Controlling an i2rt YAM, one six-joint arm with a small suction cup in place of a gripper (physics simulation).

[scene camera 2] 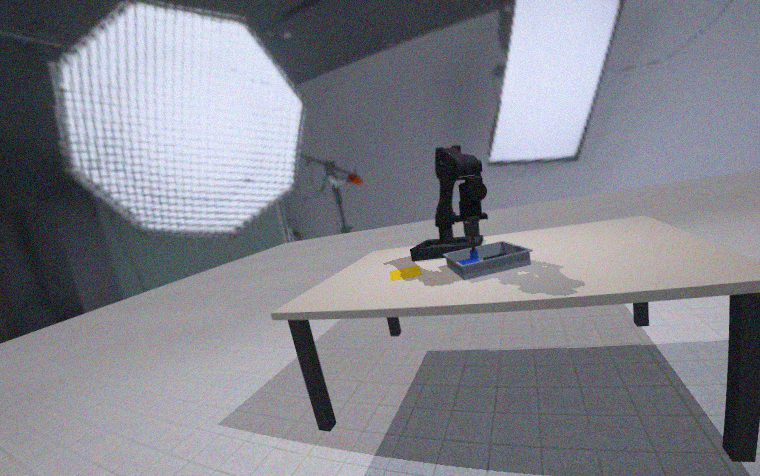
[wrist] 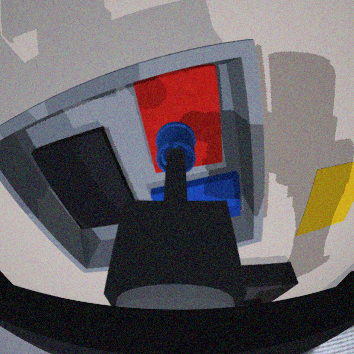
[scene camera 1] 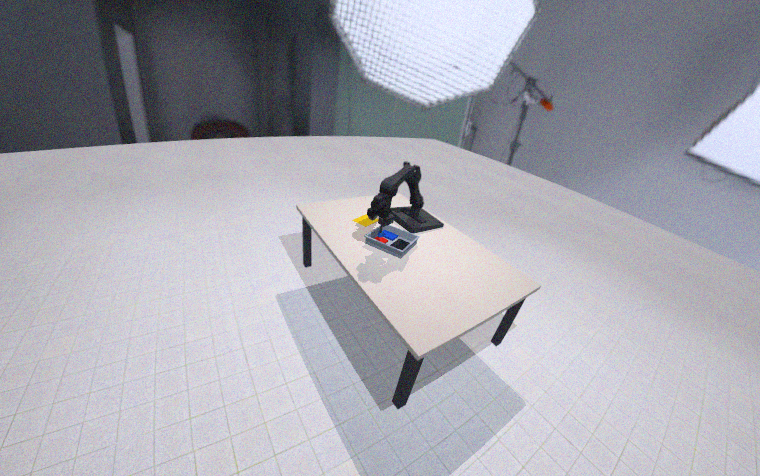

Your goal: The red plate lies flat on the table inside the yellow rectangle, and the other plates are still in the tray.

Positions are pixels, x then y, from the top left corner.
Scene:
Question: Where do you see a grey tray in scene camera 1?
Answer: At 409,237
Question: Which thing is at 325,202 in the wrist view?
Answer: A yellow rectangle.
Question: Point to my suction cup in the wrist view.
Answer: At 175,132

